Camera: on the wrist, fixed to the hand. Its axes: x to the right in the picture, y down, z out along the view.
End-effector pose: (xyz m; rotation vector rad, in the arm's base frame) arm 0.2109 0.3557 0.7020 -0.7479 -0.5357 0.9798
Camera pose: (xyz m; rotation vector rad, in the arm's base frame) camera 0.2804 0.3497 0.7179 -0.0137 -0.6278 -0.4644
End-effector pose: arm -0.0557 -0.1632 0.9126 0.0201 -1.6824 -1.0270
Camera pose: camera -0.0587 -0.2340 0.9026 1.7481 -1.4636 -1.7561
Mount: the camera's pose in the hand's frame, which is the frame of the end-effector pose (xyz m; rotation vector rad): 0.0282 -0.0517 -0.0406 0.2676 0.1592 -1.5624
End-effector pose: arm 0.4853 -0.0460 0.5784 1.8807 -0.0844 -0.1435
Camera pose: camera 0.5183 0.0046 0.5400 1.7878 1.5472 -1.0558
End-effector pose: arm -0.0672 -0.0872 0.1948 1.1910 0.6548 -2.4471
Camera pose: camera -0.0829 -0.0249 0.1633 -0.5050 -0.8606 1.7018
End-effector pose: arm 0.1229 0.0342 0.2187 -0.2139 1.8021 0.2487
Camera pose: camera 0.0926 -0.0272 0.1980 -1.3469 1.3239 -1.1145
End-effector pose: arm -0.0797 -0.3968 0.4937 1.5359 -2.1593 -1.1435
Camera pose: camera -0.0314 -0.4469 0.4770 -2.6119 0.5231 0.6644
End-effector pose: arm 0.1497 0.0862 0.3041 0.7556 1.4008 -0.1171
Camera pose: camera 0.0955 0.0785 0.2581 -0.2983 1.8526 -1.4847
